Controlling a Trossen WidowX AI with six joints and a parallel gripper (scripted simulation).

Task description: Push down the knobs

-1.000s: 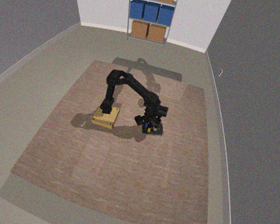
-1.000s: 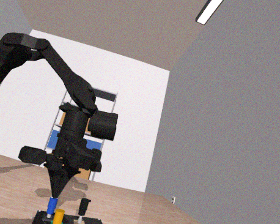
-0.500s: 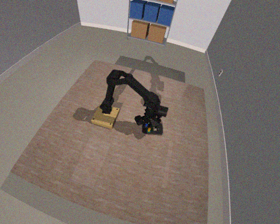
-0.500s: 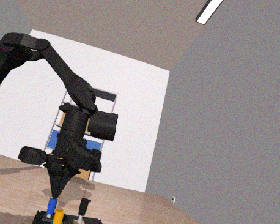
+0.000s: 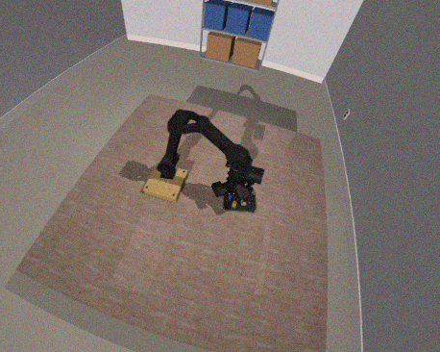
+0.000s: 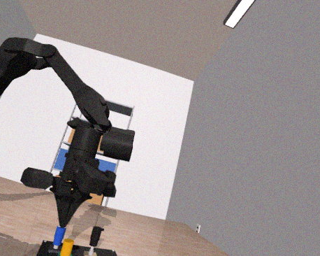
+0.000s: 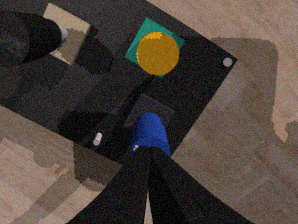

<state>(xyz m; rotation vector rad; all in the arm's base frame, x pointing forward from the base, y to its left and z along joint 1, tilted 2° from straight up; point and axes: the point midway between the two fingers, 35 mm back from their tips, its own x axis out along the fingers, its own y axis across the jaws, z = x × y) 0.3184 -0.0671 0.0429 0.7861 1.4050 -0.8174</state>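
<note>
Now: the blue knob 1 cm below my gripper tip. From my gripper tip the other things lie so: black knob (7 cm ahead, 2 cm to the right).
</note>
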